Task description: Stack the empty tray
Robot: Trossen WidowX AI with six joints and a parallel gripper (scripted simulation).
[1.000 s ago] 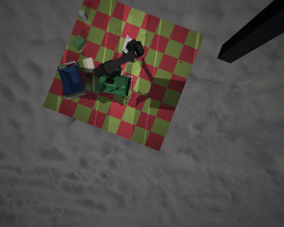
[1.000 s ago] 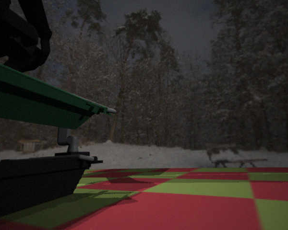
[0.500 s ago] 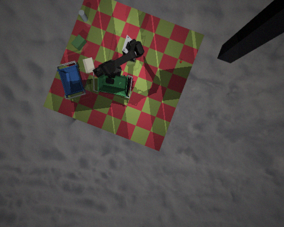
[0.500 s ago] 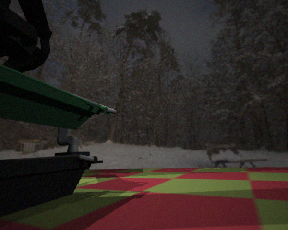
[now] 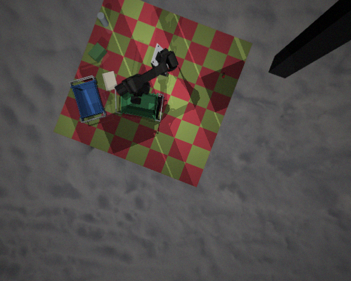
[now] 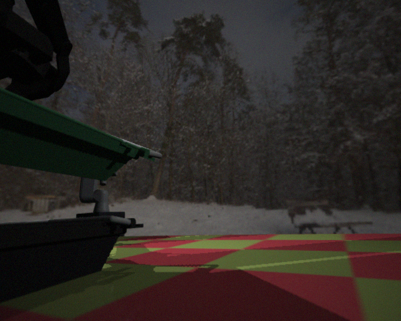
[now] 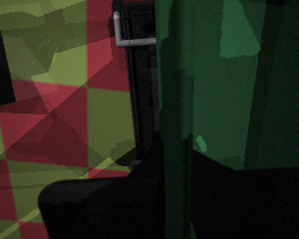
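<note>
The green tray is 8 cm ahead of my gripper tip and 1 cm to the left of it. Round my gripper tip: cream block (5 cm behind, 35 cm to the right, 18 cm below); then green block (23 cm behind, 52 cm to the right, 16 cm below).
</note>
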